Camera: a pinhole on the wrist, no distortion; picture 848 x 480 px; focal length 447.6 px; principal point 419.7 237.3 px. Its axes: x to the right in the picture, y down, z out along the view. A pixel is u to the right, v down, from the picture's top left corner.
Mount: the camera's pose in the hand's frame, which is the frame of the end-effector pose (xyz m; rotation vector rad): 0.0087 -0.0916 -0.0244 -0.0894 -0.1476 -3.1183
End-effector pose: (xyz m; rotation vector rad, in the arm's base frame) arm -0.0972 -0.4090 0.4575 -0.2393 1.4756 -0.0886
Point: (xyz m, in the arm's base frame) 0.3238 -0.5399 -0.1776
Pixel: outside the picture
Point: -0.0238 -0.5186 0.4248
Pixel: 167 361
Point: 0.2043 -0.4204 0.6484
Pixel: 669 257
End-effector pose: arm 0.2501 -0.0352 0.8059 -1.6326 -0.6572 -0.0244
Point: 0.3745 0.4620 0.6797
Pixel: 219 58
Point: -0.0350 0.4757 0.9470
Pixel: 440 418
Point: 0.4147 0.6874 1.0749
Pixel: 57 360
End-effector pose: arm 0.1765 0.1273 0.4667 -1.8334 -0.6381 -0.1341
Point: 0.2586 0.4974 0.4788
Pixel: 192 232
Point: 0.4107 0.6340 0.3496
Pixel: 156 113
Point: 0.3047 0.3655 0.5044
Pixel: 28 141
